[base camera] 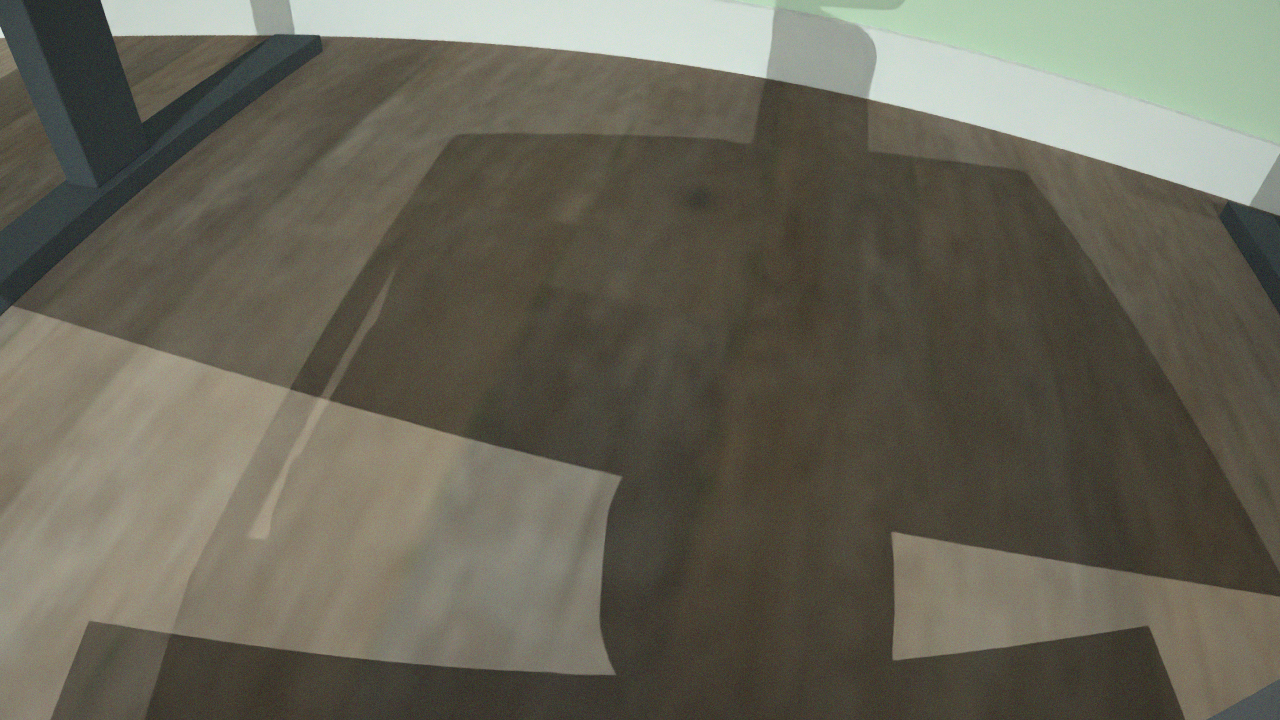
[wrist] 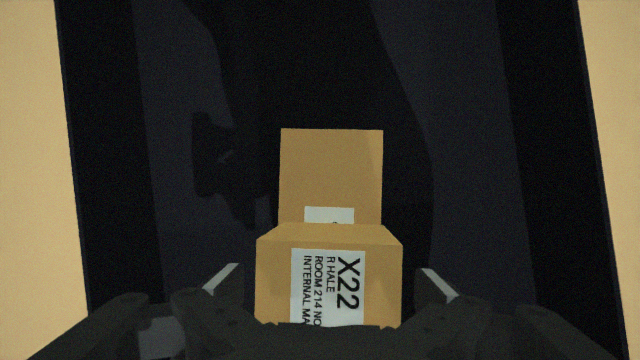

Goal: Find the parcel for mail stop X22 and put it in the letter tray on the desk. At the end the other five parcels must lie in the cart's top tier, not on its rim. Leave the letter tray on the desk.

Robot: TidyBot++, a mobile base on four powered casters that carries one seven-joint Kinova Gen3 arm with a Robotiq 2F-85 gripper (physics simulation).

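Frame: origin at the arm's base, x back, y up, z left, level; millimetres.
Seen in the pictures: gripper, fingertip midpoint: (wrist: 328,284).
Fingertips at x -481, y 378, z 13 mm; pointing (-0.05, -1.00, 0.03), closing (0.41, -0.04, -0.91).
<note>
Pixels of each thing's middle, then the offset from my fingertips to it. "spot": a spot on its surface instead. Level surfaces: height alone.
- parcel for X22, body centre: (wrist: 329,297) dx -2, dy +25, dz -3 mm
- dark letter tray, surface spot: (wrist: 107,165) spot: dx -107, dy -13, dz +95 mm
- light wooden desk top, surface height: dy -55 mm
- dark desk leg with its foot, surface spot: (base camera: 210,116) spot: dx -316, dy -756, dz +432 mm
- dark foot, surface spot: (base camera: 1260,250) spot: dx -135, dy -752, dz -725 mm
The parcel for X22 (wrist: 329,237) is a tan box in the wrist view, below the middle. Its raised part bears a white label reading X22, R HALE, ROOM 214; a lower tan part with a strip of white label shows beyond it. It is inside the dark letter tray (wrist: 107,165), whose long walls run up both sides. My gripper (wrist: 328,284) is open, with one finger on each side of the parcel's raised part and a dark gap at each. The parcel's near end is hidden by the gripper body. The other five parcels and the cart do not show.
The light wooden desk top (wrist: 35,150) shows on both sides of the tray. In the base view a dark desk leg with its foot (base camera: 210,116) stands at the left, and another dark foot (base camera: 1260,250) shows at the right edge. A white skirting (base camera: 537,26) and green wall are behind.
</note>
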